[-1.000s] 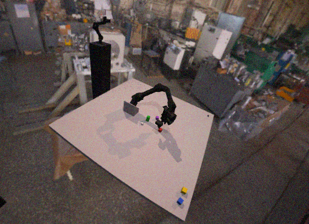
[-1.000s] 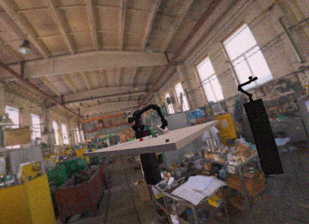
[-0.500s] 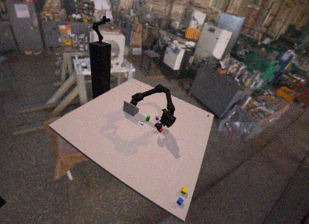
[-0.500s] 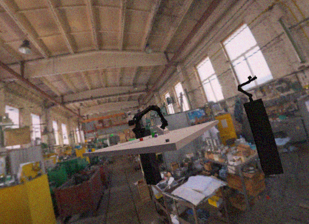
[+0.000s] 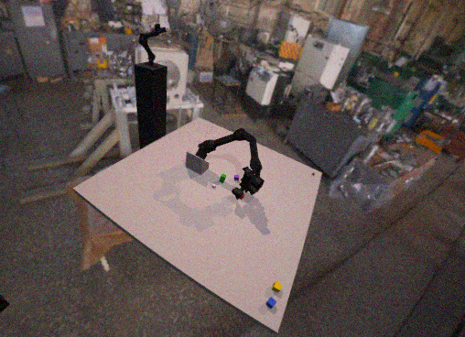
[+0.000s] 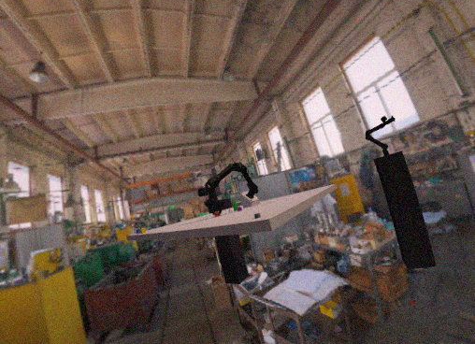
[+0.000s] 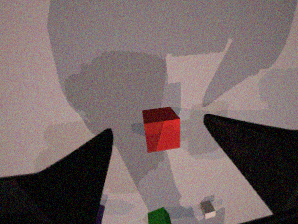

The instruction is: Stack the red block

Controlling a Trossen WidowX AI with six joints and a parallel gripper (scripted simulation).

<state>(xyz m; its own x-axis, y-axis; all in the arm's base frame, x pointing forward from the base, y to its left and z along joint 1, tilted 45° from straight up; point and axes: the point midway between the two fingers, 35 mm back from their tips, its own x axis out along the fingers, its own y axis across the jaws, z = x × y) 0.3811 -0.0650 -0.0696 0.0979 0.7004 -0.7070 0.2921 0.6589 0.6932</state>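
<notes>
Now: gripper tip 140 mm to the right of the purple block and 90 mm past it. Round my gripper tip: blue block: 530 mm to the right, 350 mm ahead; yellow block: 450 mm to the right, 350 mm ahead; red block: right at my gripper tip.
</notes>
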